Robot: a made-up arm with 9 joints. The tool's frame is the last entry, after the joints. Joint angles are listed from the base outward.
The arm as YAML. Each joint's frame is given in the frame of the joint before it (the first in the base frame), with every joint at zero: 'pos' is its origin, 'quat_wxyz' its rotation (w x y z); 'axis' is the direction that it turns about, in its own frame. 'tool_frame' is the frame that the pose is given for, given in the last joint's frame.
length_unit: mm
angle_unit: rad
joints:
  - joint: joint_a
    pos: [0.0, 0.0, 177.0]
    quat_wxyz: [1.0, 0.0, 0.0, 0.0]
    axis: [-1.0, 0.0, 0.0]
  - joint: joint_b
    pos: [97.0, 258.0, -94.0]
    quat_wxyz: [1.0, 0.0, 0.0, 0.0]
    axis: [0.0, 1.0, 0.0]
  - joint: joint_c
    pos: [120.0, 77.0, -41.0]
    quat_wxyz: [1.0, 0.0, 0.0, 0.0]
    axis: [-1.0, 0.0, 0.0]
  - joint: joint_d
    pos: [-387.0, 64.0, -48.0]
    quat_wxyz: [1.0, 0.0, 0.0, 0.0]
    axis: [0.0, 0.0, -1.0]
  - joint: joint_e
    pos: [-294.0, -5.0, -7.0]
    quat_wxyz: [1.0, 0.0, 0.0, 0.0]
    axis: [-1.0, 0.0, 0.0]
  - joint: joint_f
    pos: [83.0, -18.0, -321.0]
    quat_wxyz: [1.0, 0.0, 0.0, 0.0]
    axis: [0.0, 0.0, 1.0]
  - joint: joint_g
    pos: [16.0, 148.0, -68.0]
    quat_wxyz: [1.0, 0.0, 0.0, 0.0]
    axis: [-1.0, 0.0, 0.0]
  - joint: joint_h
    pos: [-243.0, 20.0, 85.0]
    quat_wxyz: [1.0, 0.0, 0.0, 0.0]
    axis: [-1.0, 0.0, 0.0]
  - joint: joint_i
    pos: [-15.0, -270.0, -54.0]
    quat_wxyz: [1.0, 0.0, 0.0, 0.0]
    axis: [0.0, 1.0, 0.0]
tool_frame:
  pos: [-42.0, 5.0, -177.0]
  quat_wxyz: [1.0, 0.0, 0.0, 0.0]
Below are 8 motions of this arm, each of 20 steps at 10 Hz.
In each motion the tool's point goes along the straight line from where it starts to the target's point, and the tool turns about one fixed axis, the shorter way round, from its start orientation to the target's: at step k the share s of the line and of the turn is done. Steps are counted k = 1, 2, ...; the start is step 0. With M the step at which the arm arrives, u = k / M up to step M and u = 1 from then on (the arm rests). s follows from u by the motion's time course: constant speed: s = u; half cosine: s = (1 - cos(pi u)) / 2; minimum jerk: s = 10 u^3 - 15 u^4 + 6 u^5.
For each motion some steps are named. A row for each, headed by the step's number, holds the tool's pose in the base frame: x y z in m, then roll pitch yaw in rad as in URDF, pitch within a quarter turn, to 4 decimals.
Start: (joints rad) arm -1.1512 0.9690 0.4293 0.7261 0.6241 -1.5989 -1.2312 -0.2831 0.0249
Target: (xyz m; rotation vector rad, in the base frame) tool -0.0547 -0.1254 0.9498 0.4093 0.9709 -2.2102
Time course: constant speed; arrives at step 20
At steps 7, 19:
7: -0.4124 0.0627 0.3576 0.3580 0.3212 -1.5485
19: -0.0822 -0.1109 0.9042 -0.5805 0.5656 -2.4895

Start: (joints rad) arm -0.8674 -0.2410 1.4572 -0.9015 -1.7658 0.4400 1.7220 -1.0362 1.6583
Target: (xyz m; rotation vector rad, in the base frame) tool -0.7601 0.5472 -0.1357 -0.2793 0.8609 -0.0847
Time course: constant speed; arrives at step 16
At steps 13, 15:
13: -0.7624 0.4797 -0.0736 -0.3144 1.0266 -0.0481
15: -0.7609 0.5247 -0.1150 -0.3964 0.8952 -0.2115

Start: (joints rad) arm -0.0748 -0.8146 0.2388 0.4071 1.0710 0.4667 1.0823 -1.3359 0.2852
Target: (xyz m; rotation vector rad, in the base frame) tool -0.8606 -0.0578 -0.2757 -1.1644 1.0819 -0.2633
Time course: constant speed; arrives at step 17
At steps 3, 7, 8, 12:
3: -0.5164 0.0292 -0.6878 -0.8060 -0.0369 -0.5175
7: -0.6147 0.0044 -0.5700 -0.9915 0.1659 -0.5766
8: -0.6393 -0.0018 -0.5406 -1.0408 0.2146 -0.5976
12: -0.7377 -0.0267 -0.4229 -1.2564 0.3966 -0.7101

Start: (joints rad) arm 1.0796 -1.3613 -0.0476 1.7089 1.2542 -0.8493 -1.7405 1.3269 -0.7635
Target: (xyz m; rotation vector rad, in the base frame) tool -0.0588 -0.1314 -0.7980 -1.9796 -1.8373 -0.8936
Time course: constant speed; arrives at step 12
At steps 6, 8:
6: 0.0830 -0.2959 -0.9330 2.2896 -0.7707 2.2147
8: 0.0357 -0.2411 -0.8880 2.5053 -0.7677 1.9896

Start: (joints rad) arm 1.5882 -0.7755 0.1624 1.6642 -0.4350 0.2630 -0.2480 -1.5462 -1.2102
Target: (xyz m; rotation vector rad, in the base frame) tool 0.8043 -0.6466 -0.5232 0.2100 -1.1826 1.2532
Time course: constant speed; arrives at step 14
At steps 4, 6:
4: 0.6839 -0.3887 -0.5001 -2.7850 -1.0392 -2.1473
6: 0.7080 -0.4403 -0.5047 -2.4947 -1.1995 -2.5064

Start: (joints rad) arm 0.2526 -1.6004 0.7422 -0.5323 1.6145 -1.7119 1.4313 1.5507 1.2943
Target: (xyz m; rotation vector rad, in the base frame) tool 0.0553 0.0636 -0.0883 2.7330 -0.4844 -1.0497
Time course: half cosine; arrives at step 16
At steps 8, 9, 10, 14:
8: 0.2193 0.0691 0.0818 -2.7704 0.9987 0.0835
9: 0.1873 0.0681 0.0486 -2.9586 0.9576 -0.0732
10: 0.1565 0.0670 0.0167 -3.1168 0.9042 -0.2007
14: 0.0678 0.0640 -0.0754 2.8231 0.6994 -0.4513

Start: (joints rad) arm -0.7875 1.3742 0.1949 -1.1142 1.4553 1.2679 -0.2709 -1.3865 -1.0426
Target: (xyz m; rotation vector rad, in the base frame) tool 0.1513 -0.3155 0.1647 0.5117 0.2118 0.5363
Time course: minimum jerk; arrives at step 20
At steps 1, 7, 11, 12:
1: 0.0897 -0.2079 -0.1332 1.3808 -0.1793 1.8710
7: 0.1041 -0.2331 -0.0634 1.2244 -0.0265 1.5895
11: 0.1262 -0.2717 0.0434 0.9188 0.1034 1.1200
12: 0.1317 -0.2813 0.0700 0.8353 0.1120 0.9976

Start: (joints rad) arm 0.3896 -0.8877 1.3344 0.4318 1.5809 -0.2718 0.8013 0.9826 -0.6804
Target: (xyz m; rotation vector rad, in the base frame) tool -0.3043 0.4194 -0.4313 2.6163 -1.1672 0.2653
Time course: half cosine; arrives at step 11
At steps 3, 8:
3: -0.1339 0.0277 -0.5483 2.4457 -1.1739 -0.8702
8: -0.2688 0.3377 -0.4557 2.8793 -0.4578 -0.8686

